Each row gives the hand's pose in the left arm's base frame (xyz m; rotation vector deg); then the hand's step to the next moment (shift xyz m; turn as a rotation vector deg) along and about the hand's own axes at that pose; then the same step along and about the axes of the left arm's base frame.
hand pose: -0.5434 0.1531 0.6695 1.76 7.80 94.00
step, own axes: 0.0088 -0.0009 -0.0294 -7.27 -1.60 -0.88
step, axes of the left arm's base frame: -0.0028 0.0068 -0.0298 2.04 -7.19 -0.59
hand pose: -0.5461 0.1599 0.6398 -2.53 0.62 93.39
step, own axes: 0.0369 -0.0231 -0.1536 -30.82 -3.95 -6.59
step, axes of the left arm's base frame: 0.0243 0.0330 -0.1543 5.91 -30.74 -5.42
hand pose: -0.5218 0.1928 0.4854 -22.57 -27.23 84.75
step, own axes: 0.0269 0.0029 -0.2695 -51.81 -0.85 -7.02
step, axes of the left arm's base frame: 0.1413 0.0369 -0.2281 2.87 -51.48 -8.72
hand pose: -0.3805 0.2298 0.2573 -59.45 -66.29 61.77
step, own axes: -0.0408 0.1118 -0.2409 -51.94 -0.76 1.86
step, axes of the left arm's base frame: 0.2245 -0.0352 -0.1434 -5.96 -51.04 -7.84
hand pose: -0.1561 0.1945 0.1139 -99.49 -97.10 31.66
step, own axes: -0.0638 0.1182 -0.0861 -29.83 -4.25 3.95
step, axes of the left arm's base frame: 0.1393 -0.0717 -0.0301 -8.15 -29.02 -3.88
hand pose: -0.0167 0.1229 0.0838 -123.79 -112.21 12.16
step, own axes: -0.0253 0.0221 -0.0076 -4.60 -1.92 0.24
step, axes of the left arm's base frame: 0.0206 -0.0276 0.0007 -2.38 -4.38 0.08
